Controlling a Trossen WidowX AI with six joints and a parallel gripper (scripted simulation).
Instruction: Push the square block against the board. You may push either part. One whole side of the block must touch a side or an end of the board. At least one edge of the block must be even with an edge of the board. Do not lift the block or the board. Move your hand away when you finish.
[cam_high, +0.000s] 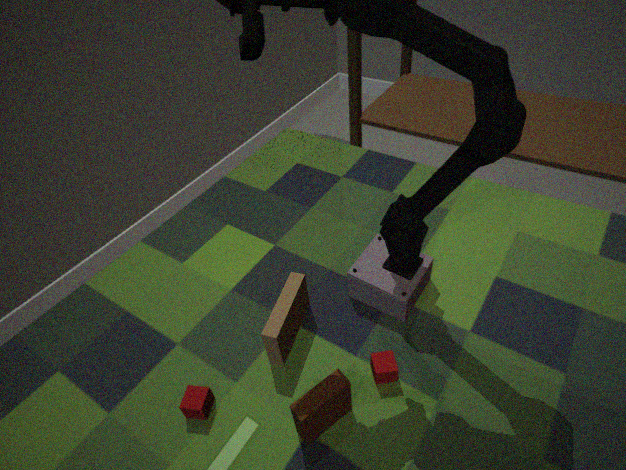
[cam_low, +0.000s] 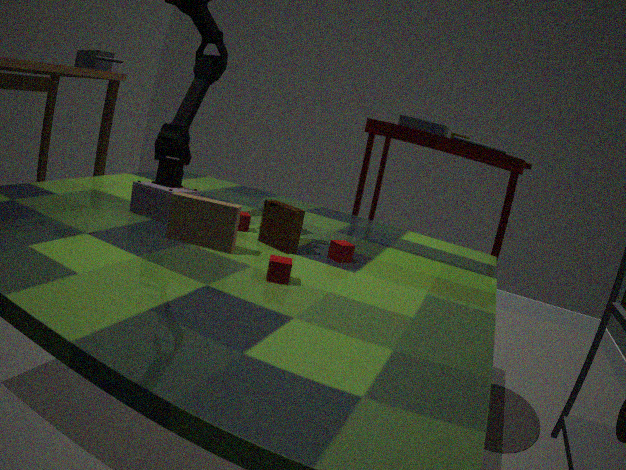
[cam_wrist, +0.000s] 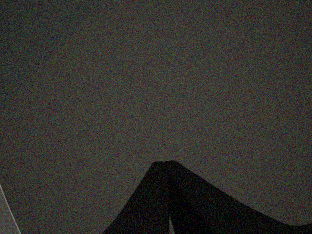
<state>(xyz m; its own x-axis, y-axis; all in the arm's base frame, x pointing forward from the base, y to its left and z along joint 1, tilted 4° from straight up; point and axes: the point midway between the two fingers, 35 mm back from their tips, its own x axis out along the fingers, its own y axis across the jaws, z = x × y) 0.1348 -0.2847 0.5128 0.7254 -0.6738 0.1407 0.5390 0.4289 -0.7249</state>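
My gripper tip is now 560 mm above the tan board, 130 mm to the right of it and 70 mm short of it. The rest, counted from my gripper tip: dark brown square block: 560 mm below, 280 mm to the left, 180 mm ahead.
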